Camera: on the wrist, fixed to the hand. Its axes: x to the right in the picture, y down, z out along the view.
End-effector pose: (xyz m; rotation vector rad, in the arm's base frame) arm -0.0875 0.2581 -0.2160 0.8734 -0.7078 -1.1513
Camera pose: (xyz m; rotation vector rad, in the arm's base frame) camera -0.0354 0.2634 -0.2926 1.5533 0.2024 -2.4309
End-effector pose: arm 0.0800 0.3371 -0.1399 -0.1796 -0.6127 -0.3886
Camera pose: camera 0.1111 0.2746 -0.2010 0.4223 -0.5793 -1.8880
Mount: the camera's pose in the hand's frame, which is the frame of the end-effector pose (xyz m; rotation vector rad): 0.0060 -0.0414 -0.0828 0.0461 0.0805 -1.5804
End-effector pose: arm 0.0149 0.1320 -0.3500 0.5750 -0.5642 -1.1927
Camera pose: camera 0.0441 0.1247 -0.4377 1.1640 0.0615 -2.6026
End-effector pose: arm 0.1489 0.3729 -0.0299 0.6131 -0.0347 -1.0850
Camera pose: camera 0.1444 0.3919 -0.1206 0.6930 0.5893 -2.5739
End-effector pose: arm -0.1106 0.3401 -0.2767 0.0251 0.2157 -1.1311
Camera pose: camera -0.1585 0.3277 -0.3552 -0.0763 0.2769 -2.7122
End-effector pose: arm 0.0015 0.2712 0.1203 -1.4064 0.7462 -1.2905
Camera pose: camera -0.0842 0.2540 0.1514 1.8745 0.5914 2.4087
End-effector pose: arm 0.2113 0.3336 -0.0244 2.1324 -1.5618 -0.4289
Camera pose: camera 0.2882 0.3531 0.0237 2.9087 0.4755 -0.7073
